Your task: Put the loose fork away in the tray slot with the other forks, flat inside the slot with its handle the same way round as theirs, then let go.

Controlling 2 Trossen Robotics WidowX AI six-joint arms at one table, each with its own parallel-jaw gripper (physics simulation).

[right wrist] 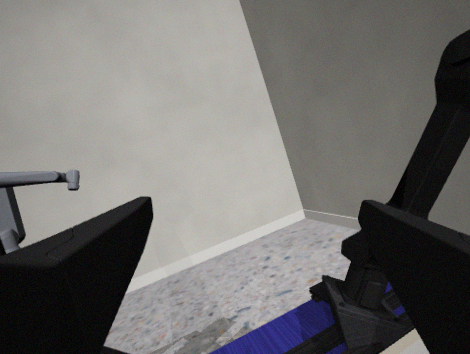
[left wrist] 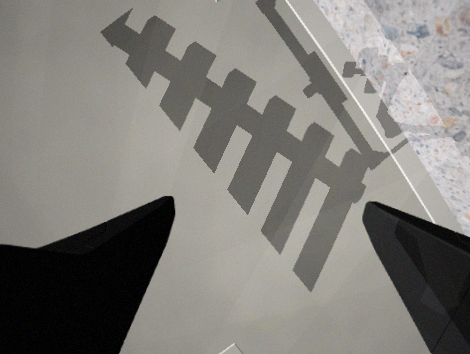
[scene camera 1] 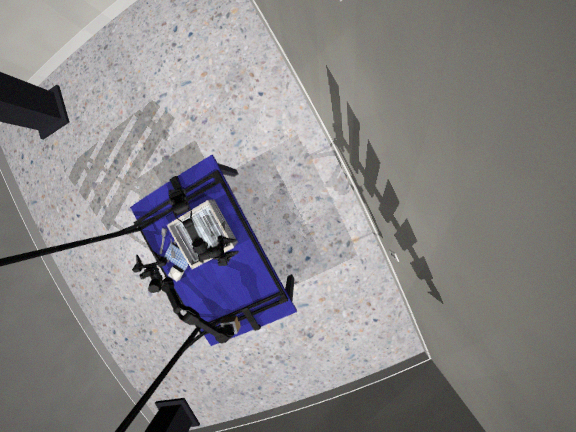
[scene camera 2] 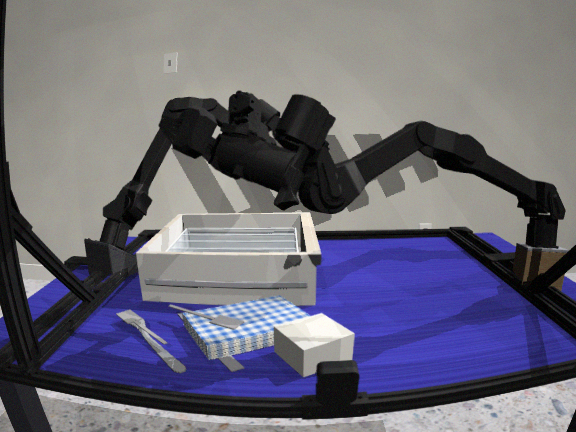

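Loose flat metal cutlery lies on the table: two crossing pieces [scene camera 2: 159,351] [scene camera 1: 163,240], a thin-handled piece with a broad head [scene camera 2: 227,322] on the napkin, and a strip [scene camera 2: 233,363] poking out from under it. I cannot tell surely which is the loose fork. The pale drawer box [scene camera 2: 227,271] holds a clear slotted tray [scene camera 2: 235,243]; its forks are not distinct. My left gripper [scene camera 1: 232,250] [left wrist: 268,208] is open and empty, high over the box's lower right corner in scene camera 1. My right gripper [scene camera 1: 149,260] [right wrist: 257,208] is open and empty, raised beyond the napkin-side table edge.
A blue checked napkin stack [scene camera 2: 250,325] [scene camera 1: 175,255] lies beside the box, with a white block [scene camera 2: 317,342] [scene camera 1: 176,272] next to it. A black frame rail borders the table. A brown block [scene camera 2: 526,265] stands by the right arm's base. The arms overlap in scene camera 2.
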